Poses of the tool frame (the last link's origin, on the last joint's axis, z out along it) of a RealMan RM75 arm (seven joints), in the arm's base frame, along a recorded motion.
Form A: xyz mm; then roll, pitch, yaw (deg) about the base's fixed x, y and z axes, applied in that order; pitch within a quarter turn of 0, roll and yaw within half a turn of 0.
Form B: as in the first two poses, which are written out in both.
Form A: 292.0 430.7 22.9 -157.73 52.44 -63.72
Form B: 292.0 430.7 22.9 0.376 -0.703 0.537 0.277
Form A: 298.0 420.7 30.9 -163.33 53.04 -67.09
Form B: 298.0 420.7 30.9 0.352 -0.702 0.543 0.297
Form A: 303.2 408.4 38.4 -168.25 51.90 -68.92
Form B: 303.2 408.4 38.4 0.322 -0.712 0.543 0.307
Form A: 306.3 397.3 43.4 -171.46 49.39 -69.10
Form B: 306.3 397.3 43.4 0.292 -0.729 0.539 0.305
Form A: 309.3 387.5 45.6 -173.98 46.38 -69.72
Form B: 309.3 387.5 45.6 0.264 -0.741 0.542 0.295
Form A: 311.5 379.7 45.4 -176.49 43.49 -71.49
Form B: 311.5 379.7 45.4 0.239 -0.747 0.552 0.284
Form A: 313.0 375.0 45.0 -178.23 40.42 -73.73
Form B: 313.0 375.0 45.0 0.219 -0.748 0.567 0.268
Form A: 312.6 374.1 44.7 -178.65 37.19 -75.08
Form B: 312.6 374.1 44.7 0.203 -0.749 0.580 0.246
